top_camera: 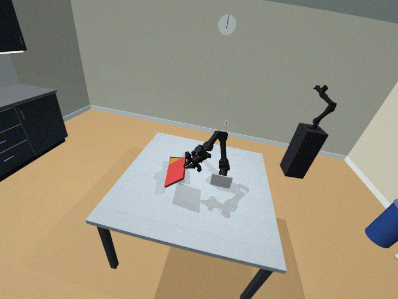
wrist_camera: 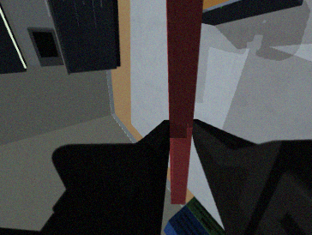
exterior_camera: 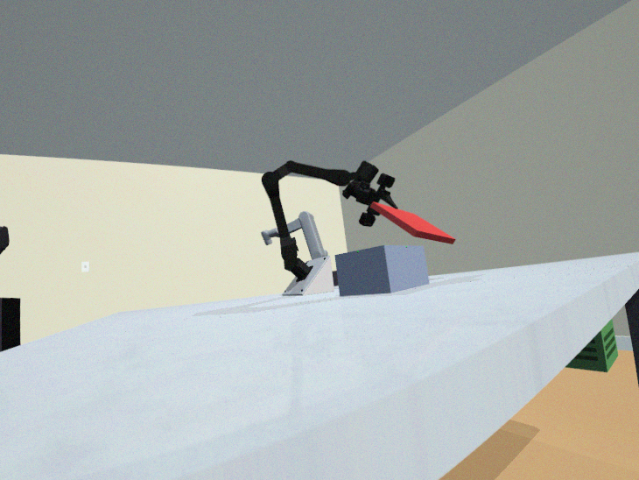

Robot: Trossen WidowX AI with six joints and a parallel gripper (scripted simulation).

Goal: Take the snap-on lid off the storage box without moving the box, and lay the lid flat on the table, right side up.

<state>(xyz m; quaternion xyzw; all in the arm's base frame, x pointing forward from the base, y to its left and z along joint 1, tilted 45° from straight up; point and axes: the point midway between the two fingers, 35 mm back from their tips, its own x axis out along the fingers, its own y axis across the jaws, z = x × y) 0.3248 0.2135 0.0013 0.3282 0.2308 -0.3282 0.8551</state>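
The red lid lies 60 mm ahead of my gripper tip and 50 mm below it. The rest, counted from my gripper tip: grey storage box 200 mm to the right, 180 mm below, 90 mm ahead.
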